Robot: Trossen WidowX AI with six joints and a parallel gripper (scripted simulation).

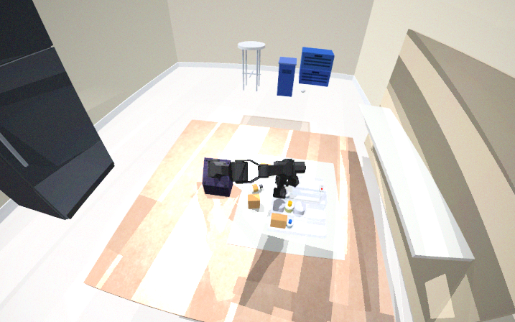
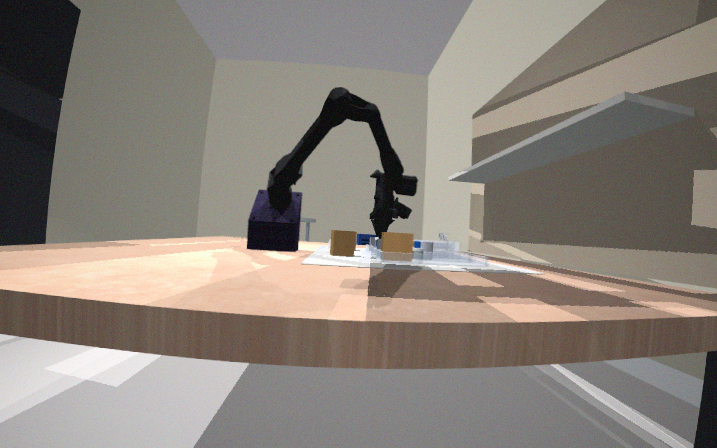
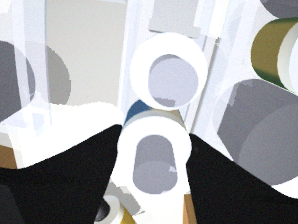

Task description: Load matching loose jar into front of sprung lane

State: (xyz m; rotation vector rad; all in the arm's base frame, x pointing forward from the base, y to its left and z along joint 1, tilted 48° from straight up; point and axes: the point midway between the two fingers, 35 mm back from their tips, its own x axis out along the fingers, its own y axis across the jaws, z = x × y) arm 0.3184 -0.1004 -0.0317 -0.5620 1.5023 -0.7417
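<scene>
My gripper tip is now 14 cm short of the clear sprung lane, 1 cm to the right of it and 2 cm above it. Round my gripper tip: wall shelf 50 cm ahead, 3 cm to the right, 32 cm above; red-topped thing 22 cm ahead, 2 cm to the left, 3 cm above.
</scene>
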